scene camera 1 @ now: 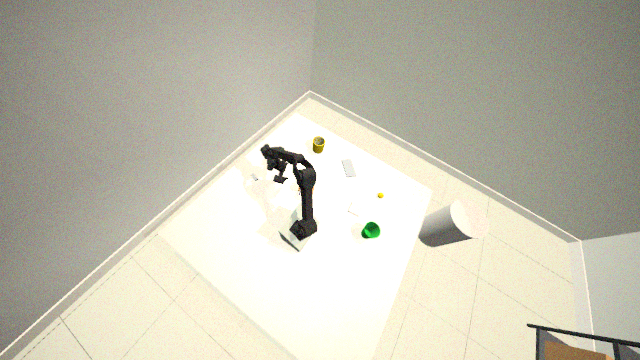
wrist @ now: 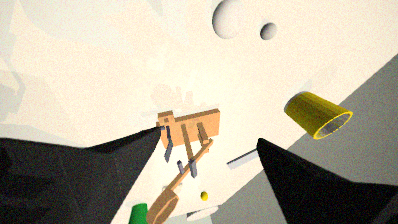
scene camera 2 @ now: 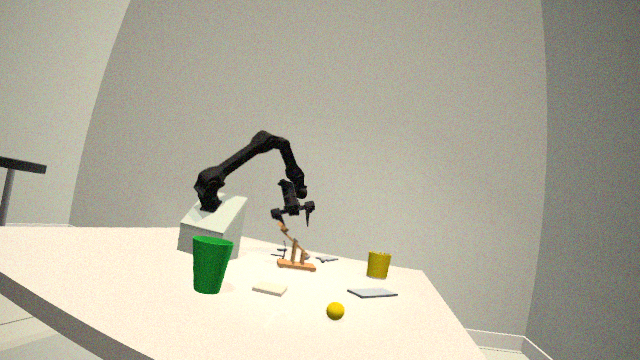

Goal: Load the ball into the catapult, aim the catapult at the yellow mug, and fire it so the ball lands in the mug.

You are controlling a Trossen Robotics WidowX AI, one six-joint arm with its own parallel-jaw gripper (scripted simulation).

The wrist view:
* my gripper: 208,136
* yellow mug: 319,117
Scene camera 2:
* green cup: 211,255
